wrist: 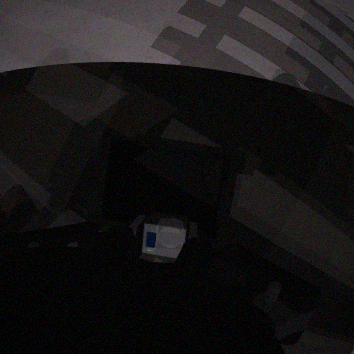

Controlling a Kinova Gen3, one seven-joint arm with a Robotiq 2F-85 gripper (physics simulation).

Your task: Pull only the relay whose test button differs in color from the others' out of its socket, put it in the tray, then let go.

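A pale, translucent relay (171, 240) with a blue test button (151, 239) shows at the lower middle of the wrist view. My gripper (166, 231) is shut on this relay, with a fingertip at its left and right sides. A dark square shape with raised edges, which looks like the tray (226, 187), lies beyond and below the held relay. Its inside is very dark, and the distance between relay and tray cannot be told. The relay sockets and the other relays do not show in this view.
The view is very dark. A dark table surface (260, 115) with a curved far edge spans the view, with paler patches of light on it. Past that edge, a lighter floor (100, 30) with a blocky pattern shows at the top.
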